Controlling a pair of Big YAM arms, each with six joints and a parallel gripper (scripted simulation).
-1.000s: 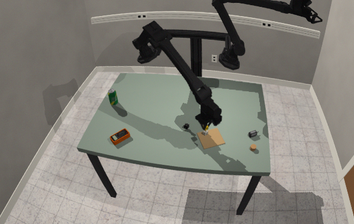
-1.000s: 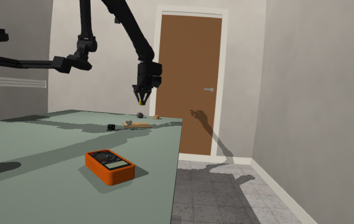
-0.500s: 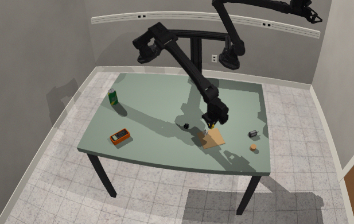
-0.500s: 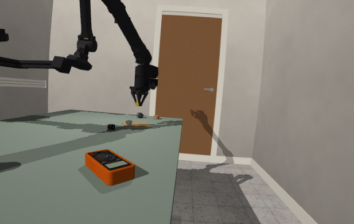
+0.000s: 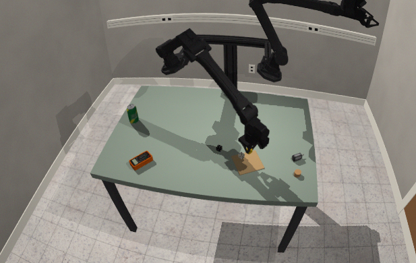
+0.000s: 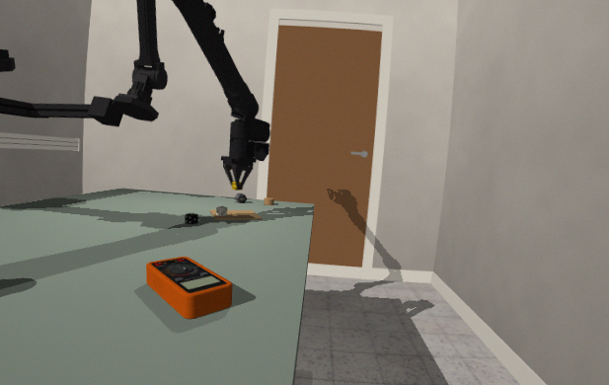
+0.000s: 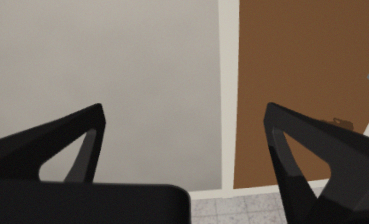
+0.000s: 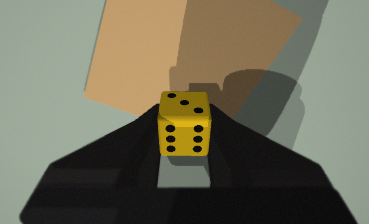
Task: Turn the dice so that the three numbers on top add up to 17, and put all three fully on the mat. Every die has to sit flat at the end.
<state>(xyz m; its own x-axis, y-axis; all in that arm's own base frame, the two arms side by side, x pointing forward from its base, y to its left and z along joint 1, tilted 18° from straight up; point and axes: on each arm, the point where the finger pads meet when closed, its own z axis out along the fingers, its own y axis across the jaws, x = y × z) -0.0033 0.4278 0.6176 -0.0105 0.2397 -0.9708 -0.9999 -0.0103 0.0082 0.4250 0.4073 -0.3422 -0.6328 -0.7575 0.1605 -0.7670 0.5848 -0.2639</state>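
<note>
Right now the tan mat is 9 cm below my right hand. Round my right hand: black die (17 cm to the right, 8 cm below, 8 cm behind); yellow die (right at my right hand); white die (7 cm below, 4 cm to the right, 3 cm behind).
</note>
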